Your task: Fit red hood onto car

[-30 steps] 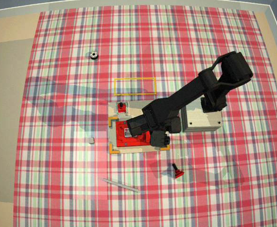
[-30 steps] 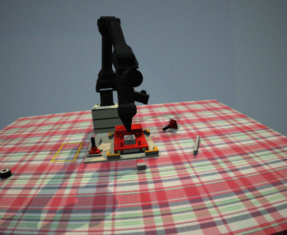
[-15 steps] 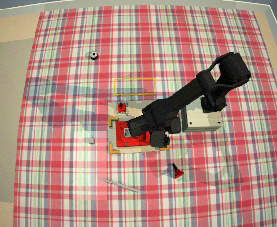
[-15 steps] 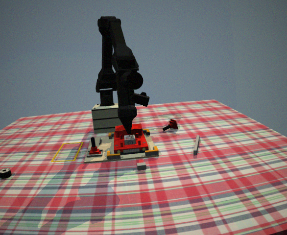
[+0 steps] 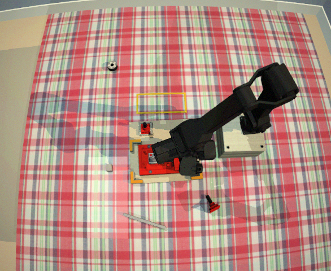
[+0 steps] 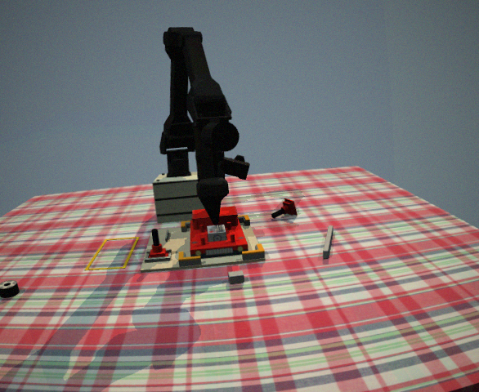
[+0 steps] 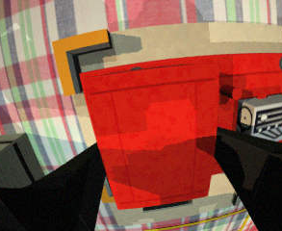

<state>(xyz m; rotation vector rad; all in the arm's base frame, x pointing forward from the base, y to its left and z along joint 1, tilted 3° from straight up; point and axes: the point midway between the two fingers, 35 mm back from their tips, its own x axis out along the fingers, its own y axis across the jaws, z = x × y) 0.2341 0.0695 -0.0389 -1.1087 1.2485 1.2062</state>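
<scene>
Right now my gripper tip is 90 mm short of the grey engine block and 10 mm above it. The rest, counted from my gripper tip: red hood (10 mm above); then jig (70 mm ahead, 30 mm to the right, 20 mm below); then grey rod (160 mm ahead, 200 mm to the left, 30 mm below).
</scene>
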